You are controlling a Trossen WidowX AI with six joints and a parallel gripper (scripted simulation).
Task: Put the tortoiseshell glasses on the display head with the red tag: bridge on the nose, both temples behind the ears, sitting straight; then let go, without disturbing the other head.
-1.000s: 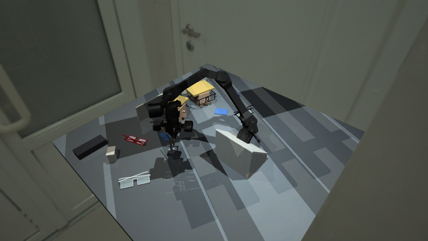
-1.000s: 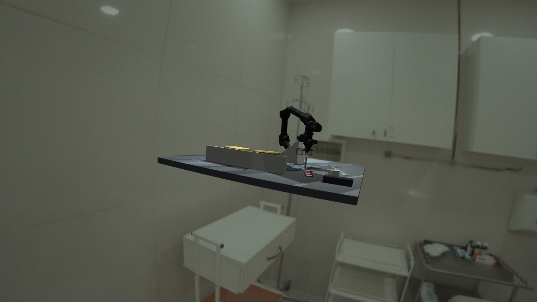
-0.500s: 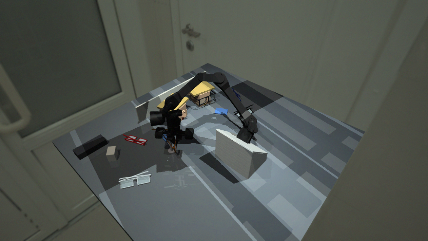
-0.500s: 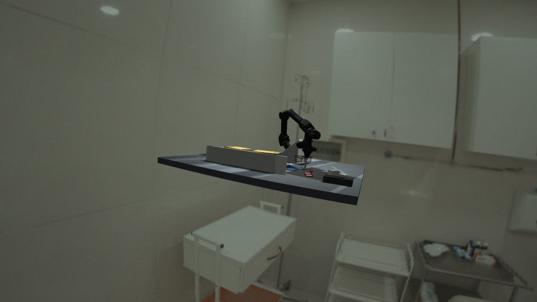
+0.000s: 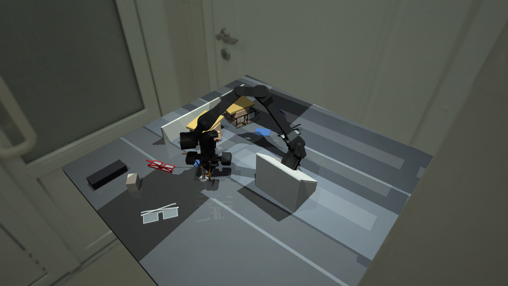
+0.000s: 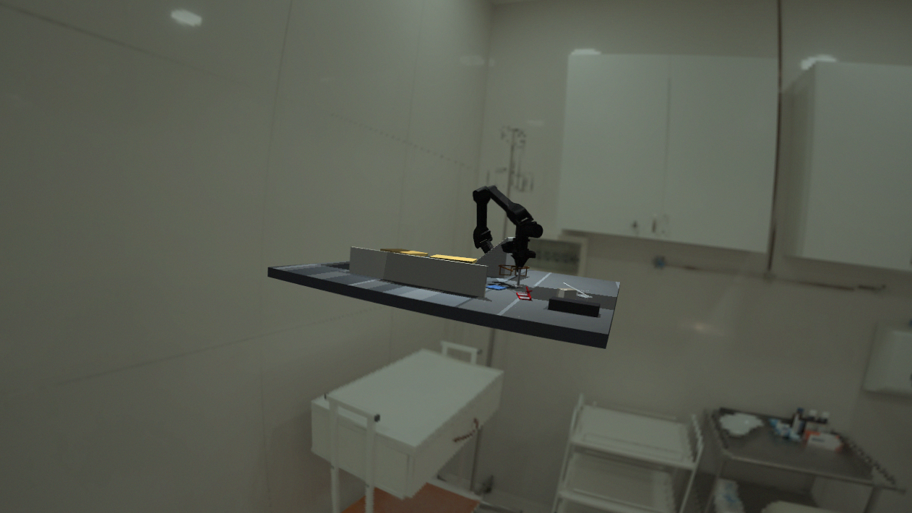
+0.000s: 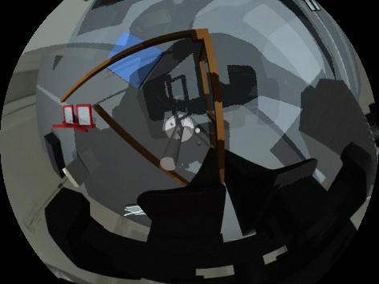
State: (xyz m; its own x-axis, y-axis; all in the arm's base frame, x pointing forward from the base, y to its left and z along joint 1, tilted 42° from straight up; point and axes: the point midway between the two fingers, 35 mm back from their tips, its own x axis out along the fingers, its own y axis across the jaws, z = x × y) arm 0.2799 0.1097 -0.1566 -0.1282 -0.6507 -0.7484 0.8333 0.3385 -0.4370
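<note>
The round-based stand is 40 mm ahead of my gripper tip, 10 mm to the left of it and 30 mm below it. Round my gripper tip: black box 410 mm ahead, 250 mm to the left, 40 mm below; then beige block 260 mm ahead, 220 mm to the left, 30 mm below.
</note>
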